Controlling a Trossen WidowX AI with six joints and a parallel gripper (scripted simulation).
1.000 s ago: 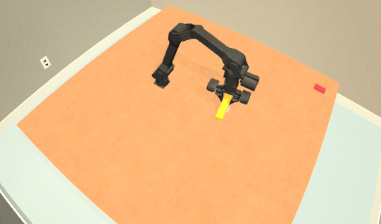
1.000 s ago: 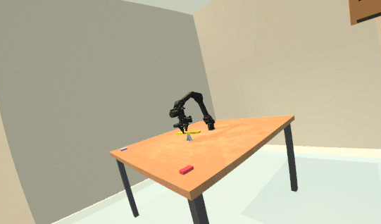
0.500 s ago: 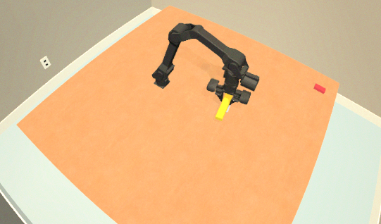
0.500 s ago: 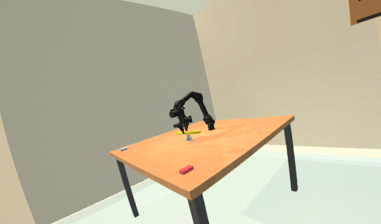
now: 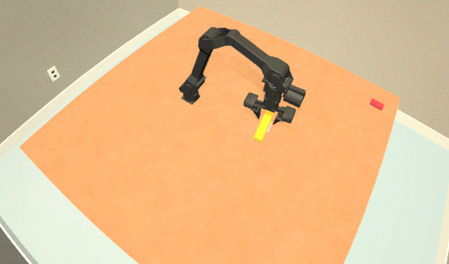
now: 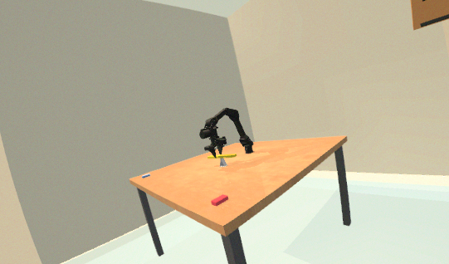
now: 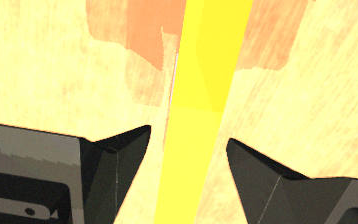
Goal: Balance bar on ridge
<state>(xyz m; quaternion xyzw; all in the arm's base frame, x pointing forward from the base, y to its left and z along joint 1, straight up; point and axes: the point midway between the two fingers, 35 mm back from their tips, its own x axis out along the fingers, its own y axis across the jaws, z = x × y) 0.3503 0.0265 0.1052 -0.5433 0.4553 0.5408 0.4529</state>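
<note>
Now: the yellow bar 3 cm to the left of my gripper tip. From my gripper tip the other things lie so: red block (39 cm ahead, 47 cm to the left, 6 cm below); blue piece (39 cm ahead, 53 cm to the right, 6 cm below).
</note>
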